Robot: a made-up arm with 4 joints. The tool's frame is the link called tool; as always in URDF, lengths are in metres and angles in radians. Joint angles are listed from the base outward.
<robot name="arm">
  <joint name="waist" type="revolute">
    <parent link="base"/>
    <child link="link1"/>
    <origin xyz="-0.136 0.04 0.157" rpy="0 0 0"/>
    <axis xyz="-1 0 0"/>
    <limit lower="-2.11" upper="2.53"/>
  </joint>
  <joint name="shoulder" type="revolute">
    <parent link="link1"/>
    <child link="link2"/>
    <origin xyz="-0.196 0.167 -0.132" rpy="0 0 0"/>
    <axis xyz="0 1 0"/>
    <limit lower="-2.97" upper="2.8"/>
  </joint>
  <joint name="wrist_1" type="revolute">
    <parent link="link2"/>
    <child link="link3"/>
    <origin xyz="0.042 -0.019 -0.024" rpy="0 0 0"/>
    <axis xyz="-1 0 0"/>
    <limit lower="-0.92" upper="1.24"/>
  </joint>
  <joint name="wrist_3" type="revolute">
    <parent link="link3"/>
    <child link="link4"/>
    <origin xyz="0.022 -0.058 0.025" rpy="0 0 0"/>
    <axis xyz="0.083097 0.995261 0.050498"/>
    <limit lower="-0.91" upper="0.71"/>
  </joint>
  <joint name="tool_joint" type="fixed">
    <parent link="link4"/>
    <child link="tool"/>
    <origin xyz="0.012 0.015 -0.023" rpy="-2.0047 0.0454 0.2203"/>
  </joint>
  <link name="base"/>
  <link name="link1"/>
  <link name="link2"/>
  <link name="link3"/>
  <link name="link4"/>
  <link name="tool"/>
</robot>
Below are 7 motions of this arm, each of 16 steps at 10 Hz.
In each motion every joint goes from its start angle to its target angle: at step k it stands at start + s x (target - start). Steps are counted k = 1, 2, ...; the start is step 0. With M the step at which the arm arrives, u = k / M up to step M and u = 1 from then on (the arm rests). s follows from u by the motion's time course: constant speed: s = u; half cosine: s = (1 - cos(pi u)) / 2; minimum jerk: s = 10 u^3 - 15 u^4 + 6 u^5.
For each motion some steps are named. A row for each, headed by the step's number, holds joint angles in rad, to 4 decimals.
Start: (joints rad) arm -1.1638 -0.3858 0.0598 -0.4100
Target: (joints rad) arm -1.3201 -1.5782 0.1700 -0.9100
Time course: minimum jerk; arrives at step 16
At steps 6, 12, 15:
6: -1.2068 -0.7140 0.0901 -0.5476
12: -1.3039 -1.4548 0.1586 -0.8582
15: -1.3198 -1.5756 0.1698 -0.9089

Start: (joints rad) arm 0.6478 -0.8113 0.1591 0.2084
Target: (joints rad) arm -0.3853 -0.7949 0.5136 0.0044
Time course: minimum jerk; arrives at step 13
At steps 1, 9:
1: 0.6436 -0.8112 0.1605 0.2076
9: -0.2062 -0.7977 0.4521 0.0398

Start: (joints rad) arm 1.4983 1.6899 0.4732 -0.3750
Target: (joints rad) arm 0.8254 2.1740 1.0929 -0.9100
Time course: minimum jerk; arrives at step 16
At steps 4, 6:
4: 1.4286 1.7400 0.5373 -0.4304
6: 1.3131 1.8231 0.6437 -0.5222

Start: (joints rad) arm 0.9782 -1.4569 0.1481 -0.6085
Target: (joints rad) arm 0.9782 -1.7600 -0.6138 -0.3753
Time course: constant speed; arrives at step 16
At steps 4, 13, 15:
4: 0.9782 -1.5327 -0.0424 -0.5502
13: 0.9782 -1.7032 -0.4709 -0.4190
15: 0.9782 -1.7411 -0.5662 -0.3899

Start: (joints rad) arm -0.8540 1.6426 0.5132 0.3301
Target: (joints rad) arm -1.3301 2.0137 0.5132 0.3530
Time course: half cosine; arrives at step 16
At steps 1, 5, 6, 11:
1: -0.8586 1.6462 0.5132 0.3303
5: -0.9598 1.7251 0.5132 0.3352
6: -1.0010 1.7571 0.5132 0.3372
11: -1.2243 1.9312 0.5132 0.3479

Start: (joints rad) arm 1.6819 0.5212 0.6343 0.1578
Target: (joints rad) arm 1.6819 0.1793 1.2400 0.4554
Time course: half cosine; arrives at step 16
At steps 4, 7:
4: 1.6819 0.4711 0.7230 0.2014
7: 1.6819 0.3836 0.8781 0.2776

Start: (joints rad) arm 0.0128 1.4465 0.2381 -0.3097
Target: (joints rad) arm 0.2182 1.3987 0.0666 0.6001
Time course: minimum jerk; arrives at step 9
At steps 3, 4, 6, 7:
3: 0.0559 1.4365 0.2021 -0.1188
4: 0.0943 1.4275 0.1701 0.0512
6: 0.1751 1.4087 0.1026 0.4092
7: 0.2025 1.4024 0.0797 0.5306

